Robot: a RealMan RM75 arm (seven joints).
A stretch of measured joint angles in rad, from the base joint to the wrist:
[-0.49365, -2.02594, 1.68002, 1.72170, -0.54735, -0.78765, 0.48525]
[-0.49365, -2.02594, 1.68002, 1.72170, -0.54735, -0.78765, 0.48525]
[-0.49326, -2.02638, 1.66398, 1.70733, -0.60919, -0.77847, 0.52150]
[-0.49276, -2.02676, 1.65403, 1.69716, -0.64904, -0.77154, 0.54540]
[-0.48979, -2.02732, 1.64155, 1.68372, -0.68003, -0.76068, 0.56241]
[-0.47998, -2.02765, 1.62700, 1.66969, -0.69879, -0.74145, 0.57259]
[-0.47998, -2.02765, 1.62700, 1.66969, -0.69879, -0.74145, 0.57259]
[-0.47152, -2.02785, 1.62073, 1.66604, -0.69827, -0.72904, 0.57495]
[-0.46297, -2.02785, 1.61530, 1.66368, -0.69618, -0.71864, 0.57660]
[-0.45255, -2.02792, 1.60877, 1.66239, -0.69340, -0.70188, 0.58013]
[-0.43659, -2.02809, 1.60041, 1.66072, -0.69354, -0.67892, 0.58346]
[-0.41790, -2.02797, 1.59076, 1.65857, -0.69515, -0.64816, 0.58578]
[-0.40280, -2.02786, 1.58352, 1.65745, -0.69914, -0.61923, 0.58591]
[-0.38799, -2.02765, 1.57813, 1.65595, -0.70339, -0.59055, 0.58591]
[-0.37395, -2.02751, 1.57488, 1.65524, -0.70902, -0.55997, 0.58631]
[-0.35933, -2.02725, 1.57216, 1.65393, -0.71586, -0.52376, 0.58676]
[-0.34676, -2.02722, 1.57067, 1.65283, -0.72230, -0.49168, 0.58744]
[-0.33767, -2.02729, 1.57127, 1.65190, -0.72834, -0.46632, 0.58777]
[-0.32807, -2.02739, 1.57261, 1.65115, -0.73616, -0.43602, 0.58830]
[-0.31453, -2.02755, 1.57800, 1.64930, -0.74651, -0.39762, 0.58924]
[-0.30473, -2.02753, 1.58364, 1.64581, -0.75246, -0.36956, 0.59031]
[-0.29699, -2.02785, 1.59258, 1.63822, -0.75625, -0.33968, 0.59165]
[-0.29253, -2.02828, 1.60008, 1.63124, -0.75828, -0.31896, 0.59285]
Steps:
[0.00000, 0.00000, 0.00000, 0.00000, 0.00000, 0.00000, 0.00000]
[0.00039, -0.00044, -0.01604, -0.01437, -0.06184, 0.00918, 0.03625]
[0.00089, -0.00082, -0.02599, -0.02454, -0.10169, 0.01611, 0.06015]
[0.00386, -0.00138, -0.03847, -0.03798, -0.13268, 0.02697, 0.07716]
[0.01367, -0.00171, -0.05302, -0.05201, -0.15144, 0.04620, 0.08734]
[0.01367, -0.00171, -0.05302, -0.05201, -0.15144, 0.04620, 0.08734]
[0.02213, -0.00191, -0.05929, -0.05566, -0.15092, 0.05861, 0.08970]
[0.03068, -0.00191, -0.06472, -0.05802, -0.14883, 0.06901, 0.09135]
[0.04110, -0.00198, -0.07125, -0.05931, -0.14605, 0.08577, 0.09488]
[0.05706, -0.00215, -0.07961, -0.06098, -0.14619, 0.10873, 0.09821]
[0.07575, -0.00203, -0.08926, -0.06313, -0.14780, 0.13949, 0.10053]
[0.09085, -0.00192, -0.09650, -0.06425, -0.15179, 0.16842, 0.10066]
[0.10566, -0.00171, -0.10189, -0.06575, -0.15604, 0.19710, 0.10066]
[0.11970, -0.00157, -0.10514, -0.06646, -0.16167, 0.22768, 0.10106]
[0.13432, -0.00131, -0.10786, -0.06777, -0.16851, 0.26389, 0.10151]
[0.14689, -0.00128, -0.10935, -0.06887, -0.17495, 0.29597, 0.10219]
[0.15598, -0.00135, -0.10875, -0.06980, -0.18099, 0.32133, 0.10252]
[0.16558, -0.00145, -0.10741, -0.07055, -0.18881, 0.35163, 0.10305]
[0.17912, -0.00161, -0.10202, -0.07240, -0.19916, 0.39003, 0.10399]
[0.18892, -0.00159, -0.09638, -0.07589, -0.20511, 0.41809, 0.10506]
[0.19666, -0.00191, -0.08744, -0.08348, -0.20890, 0.44797, 0.10640]
[0.20112, -0.00234, -0.07994, -0.09046, -0.21093, 0.46869, 0.10760]

